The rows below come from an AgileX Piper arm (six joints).
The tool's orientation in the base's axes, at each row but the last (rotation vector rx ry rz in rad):
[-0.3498 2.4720 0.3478]
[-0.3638 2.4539 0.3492]
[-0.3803 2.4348 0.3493]
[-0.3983 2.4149 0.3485]
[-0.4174 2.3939 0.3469]
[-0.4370 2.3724 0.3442]
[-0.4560 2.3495 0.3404]
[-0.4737 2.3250 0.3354]
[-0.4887 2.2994 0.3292]
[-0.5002 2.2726 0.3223]
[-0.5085 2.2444 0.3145]
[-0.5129 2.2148 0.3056]
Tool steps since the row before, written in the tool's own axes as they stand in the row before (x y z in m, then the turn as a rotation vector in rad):
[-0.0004 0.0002 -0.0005 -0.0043 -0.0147 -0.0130]
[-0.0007 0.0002 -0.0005 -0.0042 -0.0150 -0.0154]
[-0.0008 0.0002 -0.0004 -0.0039 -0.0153 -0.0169]
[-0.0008 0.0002 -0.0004 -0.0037 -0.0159 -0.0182]
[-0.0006 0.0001 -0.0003 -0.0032 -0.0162 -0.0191]
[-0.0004 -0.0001 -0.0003 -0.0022 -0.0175 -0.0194]
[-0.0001 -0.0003 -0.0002 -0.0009 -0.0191 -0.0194]
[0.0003 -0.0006 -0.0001 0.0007 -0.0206 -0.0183]
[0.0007 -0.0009 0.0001 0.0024 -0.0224 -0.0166]
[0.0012 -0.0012 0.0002 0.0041 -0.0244 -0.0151]
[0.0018 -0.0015 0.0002 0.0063 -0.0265 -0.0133]
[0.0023 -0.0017 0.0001 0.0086 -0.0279 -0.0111]
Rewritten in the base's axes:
[0.0000 0.0001 0.0007 0.0012 -0.0172 0.0103]
[0.0002 0.0001 0.0008 -0.0001 -0.0183 0.0120]
[0.0003 0.0002 0.0008 -0.0010 -0.0191 0.0129]
[0.0003 0.0002 0.0008 -0.0017 -0.0202 0.0137]
[0.0002 0.0001 0.0006 -0.0025 -0.0209 0.0140]
[0.0001 -0.0001 0.0005 -0.0028 -0.0224 0.0134]
[0.0001 -0.0003 0.0002 -0.0031 -0.0241 0.0123]
[0.0000 -0.0006 -0.0002 -0.0028 -0.0254 0.0102]
[0.0000 -0.0009 -0.0007 -0.0021 -0.0268 0.0077]
[-0.0001 -0.0013 -0.0011 -0.0013 -0.0285 0.0053]
[-0.0003 -0.0017 -0.0016 -0.0005 -0.0302 0.0023]
[-0.0005 -0.0021 -0.0019 0.0003 -0.0312 -0.0009]

